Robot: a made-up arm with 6 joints.
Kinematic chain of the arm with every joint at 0, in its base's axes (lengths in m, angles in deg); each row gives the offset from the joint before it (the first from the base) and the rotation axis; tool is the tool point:
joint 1: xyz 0 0 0.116 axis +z
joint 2: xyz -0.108 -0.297 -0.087 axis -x
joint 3: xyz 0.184 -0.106 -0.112 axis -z
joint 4: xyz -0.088 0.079 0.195 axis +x
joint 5: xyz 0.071 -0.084 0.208 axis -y
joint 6: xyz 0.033 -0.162 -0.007 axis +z
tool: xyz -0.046 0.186 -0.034
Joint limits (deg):
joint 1: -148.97..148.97
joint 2: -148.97..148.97
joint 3: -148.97..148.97
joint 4: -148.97..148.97
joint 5: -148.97..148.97
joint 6: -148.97..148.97
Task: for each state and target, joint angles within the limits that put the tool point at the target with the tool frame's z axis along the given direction. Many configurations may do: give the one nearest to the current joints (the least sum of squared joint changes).
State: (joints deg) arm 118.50 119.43 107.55 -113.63 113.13 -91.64
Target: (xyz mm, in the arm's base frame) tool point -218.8 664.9 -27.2 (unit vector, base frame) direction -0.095 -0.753 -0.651
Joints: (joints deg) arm 135.16 76.86 86.01 -136.91 126.77 -111.27
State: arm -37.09 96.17 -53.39 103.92 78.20 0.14
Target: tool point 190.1 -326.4 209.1 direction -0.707 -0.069 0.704
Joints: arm -0.05 83.99 -46.49 99.90 91.49 -9.45
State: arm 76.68 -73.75 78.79 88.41 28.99 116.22
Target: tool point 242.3 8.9 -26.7 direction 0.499 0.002 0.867
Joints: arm 132.94 -90.30 91.58 45.02 59.20 113.14
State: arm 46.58 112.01 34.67 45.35 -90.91 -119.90
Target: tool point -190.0 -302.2 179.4 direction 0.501 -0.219 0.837
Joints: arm 1.95 84.67 62.46 14.92 -99.37 -136.72
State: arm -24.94 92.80 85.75 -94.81 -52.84 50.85
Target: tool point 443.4 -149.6 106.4 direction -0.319 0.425 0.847
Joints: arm -20.17 110.40 105.54 -82.67 -101.05 41.80
